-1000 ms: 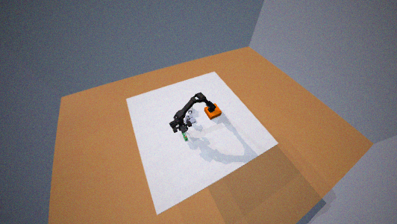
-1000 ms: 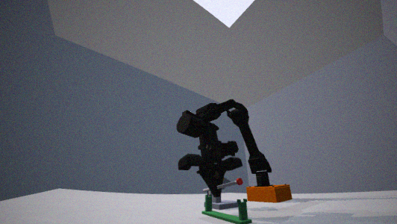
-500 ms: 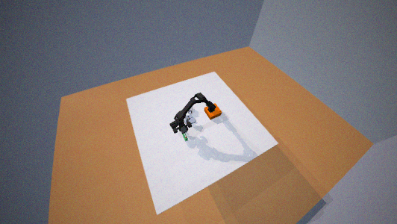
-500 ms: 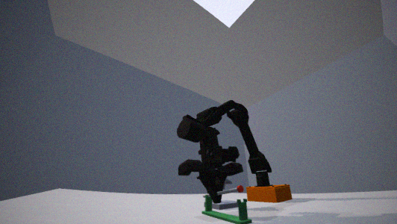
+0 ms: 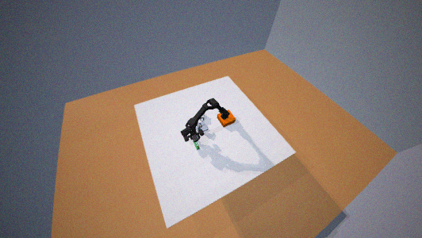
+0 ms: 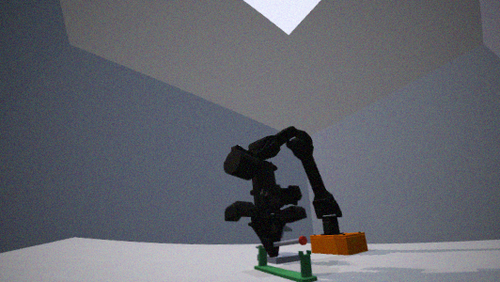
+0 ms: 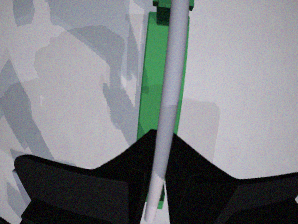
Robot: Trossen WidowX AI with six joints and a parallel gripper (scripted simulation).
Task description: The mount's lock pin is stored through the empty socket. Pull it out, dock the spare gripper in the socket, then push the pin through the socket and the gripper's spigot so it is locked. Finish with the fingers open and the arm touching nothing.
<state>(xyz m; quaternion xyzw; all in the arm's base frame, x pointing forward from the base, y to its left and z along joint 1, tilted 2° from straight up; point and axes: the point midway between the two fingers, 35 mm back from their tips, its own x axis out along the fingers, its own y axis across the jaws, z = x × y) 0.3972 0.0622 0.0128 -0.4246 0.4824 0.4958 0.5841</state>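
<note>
My gripper tip is 2 cm to the right of the green cradle. Also, from my gripper tip: grey mount: 12 cm behind, 10 cm to the right, 2 cm above; spare gripper: 20 cm behind, 21 cm to the right.
</note>
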